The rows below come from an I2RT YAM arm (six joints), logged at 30 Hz.
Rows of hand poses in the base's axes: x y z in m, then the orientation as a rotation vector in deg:
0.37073 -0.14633 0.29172 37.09 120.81 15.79
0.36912 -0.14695 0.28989 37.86 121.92 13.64
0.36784 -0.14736 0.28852 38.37 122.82 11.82
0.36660 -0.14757 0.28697 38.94 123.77 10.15
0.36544 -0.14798 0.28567 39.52 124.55 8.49
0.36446 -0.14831 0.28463 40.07 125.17 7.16
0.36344 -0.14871 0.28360 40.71 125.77 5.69
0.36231 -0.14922 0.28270 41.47 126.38 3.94
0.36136 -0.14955 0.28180 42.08 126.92 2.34
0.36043 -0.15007 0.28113 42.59 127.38 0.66
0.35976 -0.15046 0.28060 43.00 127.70 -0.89
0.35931 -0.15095 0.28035 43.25 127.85 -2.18
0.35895 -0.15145 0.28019 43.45 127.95 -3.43
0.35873 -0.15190 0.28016 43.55 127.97 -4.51
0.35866 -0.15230 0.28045 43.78 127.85 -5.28
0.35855 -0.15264 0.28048 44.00 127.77 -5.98
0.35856 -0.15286 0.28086 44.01 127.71 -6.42
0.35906 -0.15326 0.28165 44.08 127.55 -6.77
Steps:
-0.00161 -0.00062 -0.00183 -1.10 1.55 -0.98
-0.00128 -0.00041 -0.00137 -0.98 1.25 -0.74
-0.00124 -0.00021 -0.00155 -0.83 1.30 -0.70
-0.00116 -0.00041 -0.00130 -0.83 1.16 -0.75
-0.00098 -0.00033 -0.00104 -0.62 0.95 -0.65
-0.00102 -0.00040 -0.00103 -0.68 0.99 -0.76
-0.00113 -0.00051 -0.00090 -0.82 1.09 -0.92
-0.00095 -0.00033 -0.00090 -0.78 0.98 -0.79
-0.00093 -0.00052 -0.00067 -0.88 0.91 -0.76
-0.00067 -0.00039 -0.00053 -0.84 0.74 -0.68
-0.00045 -0.00049 -0.00025 -0.76 0.50 -0.53
-0.00036 -0.00050 -0.00016 -0.75 0.44 -0.49
-0.00022 -0.00045 -0.00003 -0.69 0.31 -0.39
-0.00007 -0.00040 0.00029 -0.46 0.13 -0.42
-0.00011 -0.00034 0.00003 -0.41 0.15 -0.38
0.00001 -0.00022 0.00038 -0.31 0.06 -0.15
0.00050 -0.00040 0.00079 -0.25 -0.04 -0.19

